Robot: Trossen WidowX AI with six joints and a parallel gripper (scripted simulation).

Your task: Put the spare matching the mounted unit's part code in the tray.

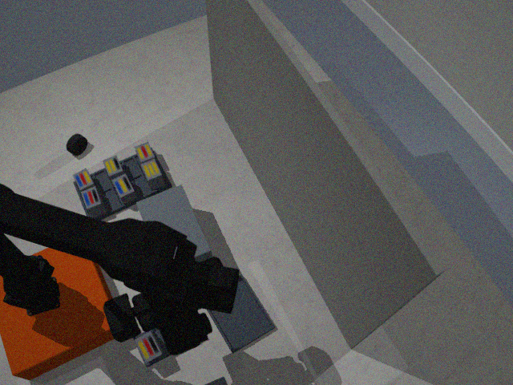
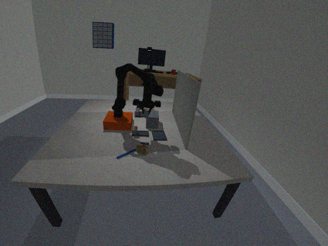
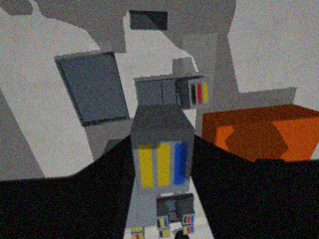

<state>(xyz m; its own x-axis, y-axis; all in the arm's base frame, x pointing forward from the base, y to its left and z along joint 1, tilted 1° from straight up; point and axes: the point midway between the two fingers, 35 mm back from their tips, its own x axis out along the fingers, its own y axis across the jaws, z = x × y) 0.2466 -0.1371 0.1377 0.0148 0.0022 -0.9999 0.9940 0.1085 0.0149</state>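
The dark grey tray lies 160 mm below my gripper tip, 110 mm ahead of it and 10 mm to the left of it. From my gripper tip the other things lie so: tan block: 220 mm to the right, 140 mm below, 10 mm ahead; then tall grey box: 200 mm to the left, 120 mm below, 30 mm ahead; then rack: 160 mm below, 40 mm behind.
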